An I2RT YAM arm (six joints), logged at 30 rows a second.
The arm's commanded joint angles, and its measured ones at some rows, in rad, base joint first. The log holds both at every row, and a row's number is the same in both.
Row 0, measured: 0.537, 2.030, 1.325, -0.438, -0.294, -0.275
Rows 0 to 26, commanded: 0.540, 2.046, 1.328, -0.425, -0.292, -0.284; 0.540, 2.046, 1.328, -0.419, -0.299, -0.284; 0.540, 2.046, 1.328, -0.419, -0.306, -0.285; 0.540, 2.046, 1.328, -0.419, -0.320, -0.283; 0.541, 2.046, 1.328, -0.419, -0.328, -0.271; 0.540, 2.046, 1.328, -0.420, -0.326, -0.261; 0.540, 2.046, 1.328, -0.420, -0.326, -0.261; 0.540, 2.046, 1.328, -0.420, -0.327, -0.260; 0.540, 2.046, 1.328, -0.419, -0.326, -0.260; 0.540, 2.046, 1.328, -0.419, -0.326, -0.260; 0.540, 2.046, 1.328, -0.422, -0.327, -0.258; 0.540, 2.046, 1.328, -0.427, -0.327, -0.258; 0.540, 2.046, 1.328, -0.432, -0.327, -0.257; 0.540, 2.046, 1.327, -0.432, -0.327, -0.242; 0.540, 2.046, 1.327, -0.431, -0.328, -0.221; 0.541, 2.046, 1.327, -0.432, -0.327, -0.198; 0.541, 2.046, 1.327, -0.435, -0.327, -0.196; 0.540, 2.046, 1.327, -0.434, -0.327, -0.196; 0.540, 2.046, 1.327, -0.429, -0.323, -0.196; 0.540, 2.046, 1.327, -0.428, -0.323, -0.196; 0.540, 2.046, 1.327, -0.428, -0.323, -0.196; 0.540, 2.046, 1.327, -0.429, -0.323, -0.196; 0.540, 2.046, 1.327, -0.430, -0.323, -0.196; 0.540, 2.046, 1.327, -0.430, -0.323, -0.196; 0.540, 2.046, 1.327, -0.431, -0.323, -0.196; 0.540, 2.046, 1.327, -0.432, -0.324, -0.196; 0.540, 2.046, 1.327, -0.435, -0.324, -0.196
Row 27, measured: 0.537, 2.030, 1.325, -0.432, -0.307, -0.202
